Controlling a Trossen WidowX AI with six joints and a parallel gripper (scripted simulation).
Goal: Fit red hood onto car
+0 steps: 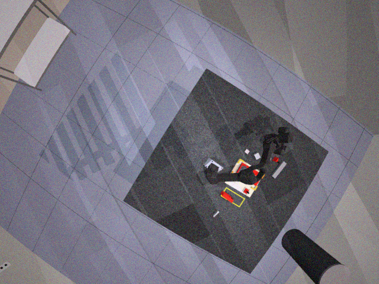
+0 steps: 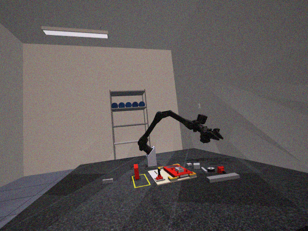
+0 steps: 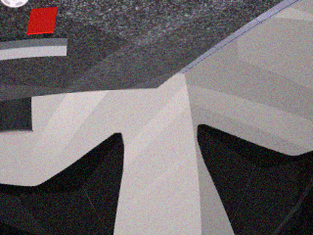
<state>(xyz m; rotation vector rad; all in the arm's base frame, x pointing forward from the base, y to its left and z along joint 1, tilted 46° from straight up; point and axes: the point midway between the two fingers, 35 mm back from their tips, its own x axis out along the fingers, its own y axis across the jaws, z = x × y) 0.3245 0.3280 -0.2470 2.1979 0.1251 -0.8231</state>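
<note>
The red hood is 110 mm behind my gripper tip, 570 mm to the right of it and 140 mm below it. From my gripper tip the other things lie so: beige jig plate: 50 mm behind, 360 mm to the right, 160 mm below; grey engine block: 320 mm to the right, 150 mm below; long grey bar: 160 mm ahead, 160 mm to the right, 170 mm below.
</note>
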